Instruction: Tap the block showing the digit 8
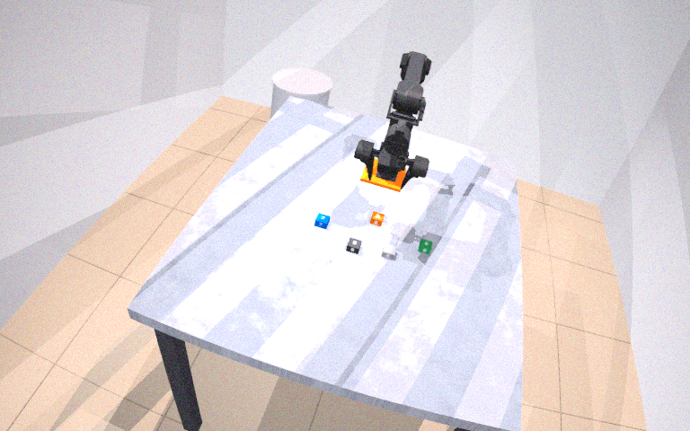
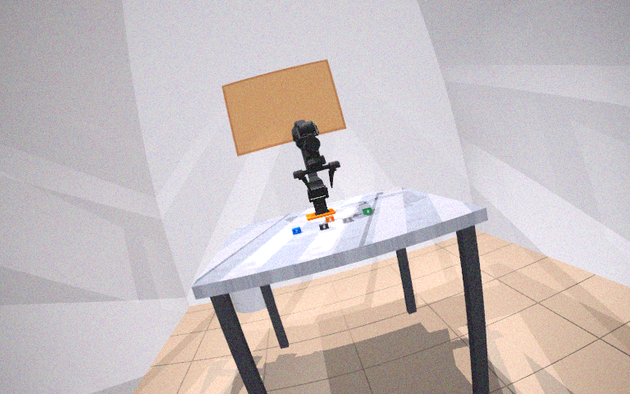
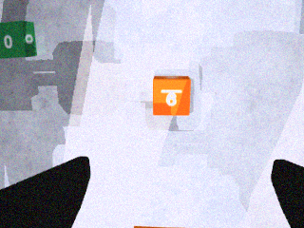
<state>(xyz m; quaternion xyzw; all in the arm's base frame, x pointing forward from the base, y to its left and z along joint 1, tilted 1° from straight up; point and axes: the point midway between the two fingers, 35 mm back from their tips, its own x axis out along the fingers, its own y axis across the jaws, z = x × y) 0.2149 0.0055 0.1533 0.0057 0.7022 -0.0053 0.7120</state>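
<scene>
Now: the black block 13 cm ahead of my gripper tip, 3 cm to the right of it and 12 cm below it. Also, from my gripper tip: orange block 1 cm ahead, 12 cm below; green block 6 cm ahead, 15 cm to the left, 12 cm below; blue block 8 cm ahead, 14 cm to the right, 12 cm below.
</scene>
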